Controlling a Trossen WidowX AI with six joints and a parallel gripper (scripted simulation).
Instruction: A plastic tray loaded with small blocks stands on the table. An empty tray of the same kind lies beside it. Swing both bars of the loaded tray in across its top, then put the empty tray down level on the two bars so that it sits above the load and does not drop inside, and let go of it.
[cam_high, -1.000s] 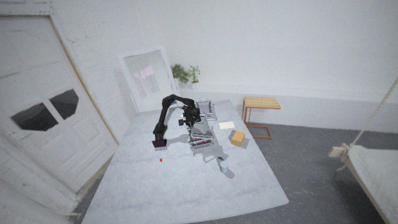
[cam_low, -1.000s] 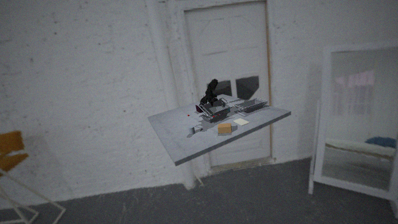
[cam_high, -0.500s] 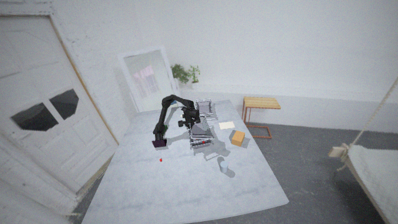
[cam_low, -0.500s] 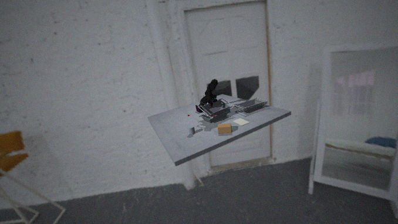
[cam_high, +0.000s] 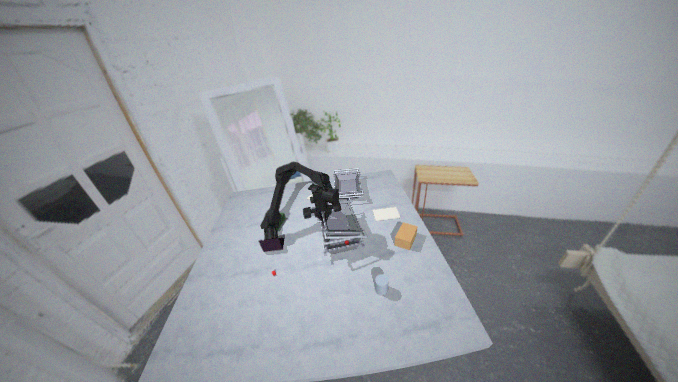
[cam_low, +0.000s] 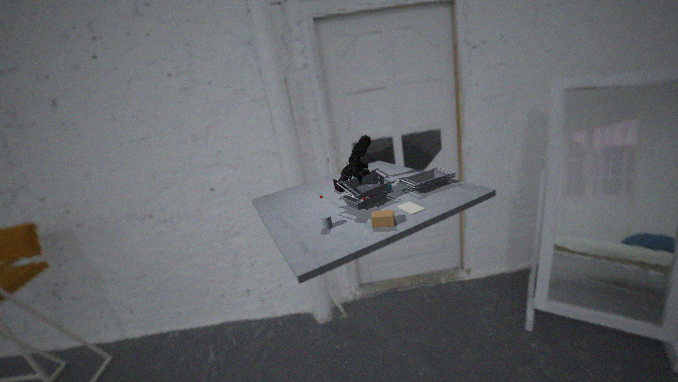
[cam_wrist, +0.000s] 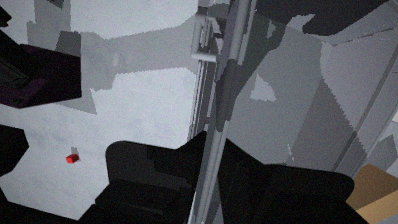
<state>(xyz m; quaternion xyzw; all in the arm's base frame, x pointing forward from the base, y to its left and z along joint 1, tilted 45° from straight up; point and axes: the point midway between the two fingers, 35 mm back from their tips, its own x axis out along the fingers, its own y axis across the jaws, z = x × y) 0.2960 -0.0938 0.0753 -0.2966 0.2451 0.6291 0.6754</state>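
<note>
My gripper tip is now 80 mm short of the grey tray and 10 mm below it. From my gripper tip the other things lie so: green block: 300 mm behind, 200 mm to the left, 90 mm below; red block: 290 mm behind, 180 mm to the right, 110 mm below; teal block: 20 mm ahead, 200 mm to the left, 90 mm below.
</note>
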